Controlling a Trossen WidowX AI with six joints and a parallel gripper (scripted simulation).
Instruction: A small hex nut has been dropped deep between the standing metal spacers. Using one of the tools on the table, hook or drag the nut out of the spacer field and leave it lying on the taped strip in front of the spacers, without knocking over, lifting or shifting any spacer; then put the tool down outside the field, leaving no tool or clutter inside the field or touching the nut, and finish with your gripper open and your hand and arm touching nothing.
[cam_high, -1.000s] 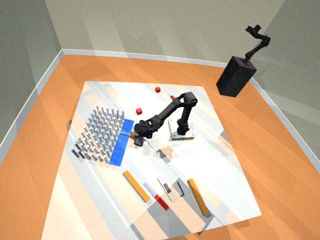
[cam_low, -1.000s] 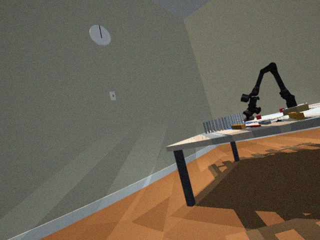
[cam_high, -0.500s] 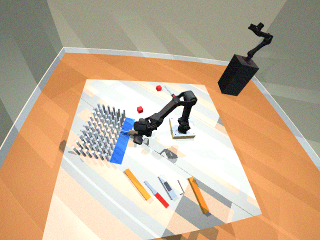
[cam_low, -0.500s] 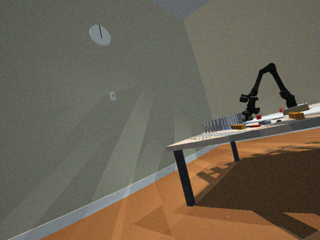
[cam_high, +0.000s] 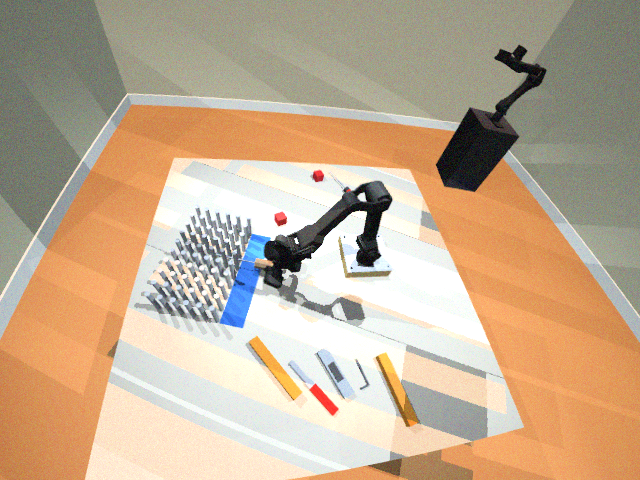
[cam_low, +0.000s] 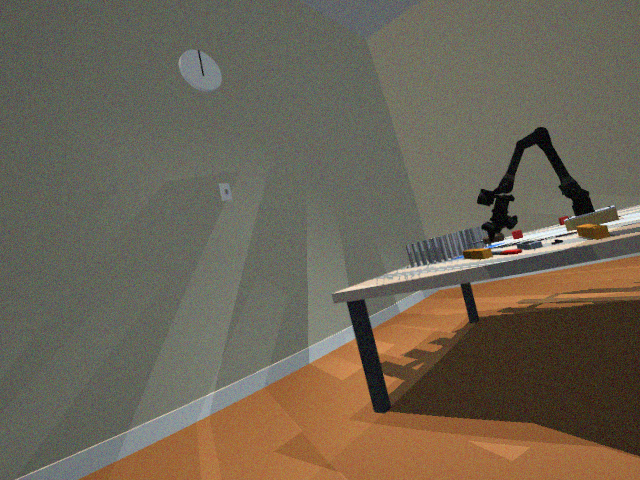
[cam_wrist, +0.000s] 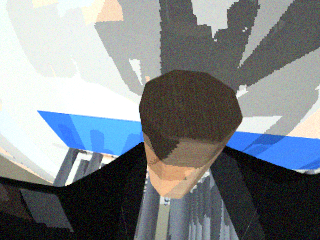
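The blue taped strip is 60 mm ahead of my gripper tip, 30 mm to the left of it and 30 mm below it. The rest, counted from my gripper tip: hex nut 230 mm ahead, 30 mm to the right, 30 mm below; wooden-handled hook tool 100 mm ahead, 10 mm to the right; grey block 260 mm behind, 350 mm to the left, 20 mm below.
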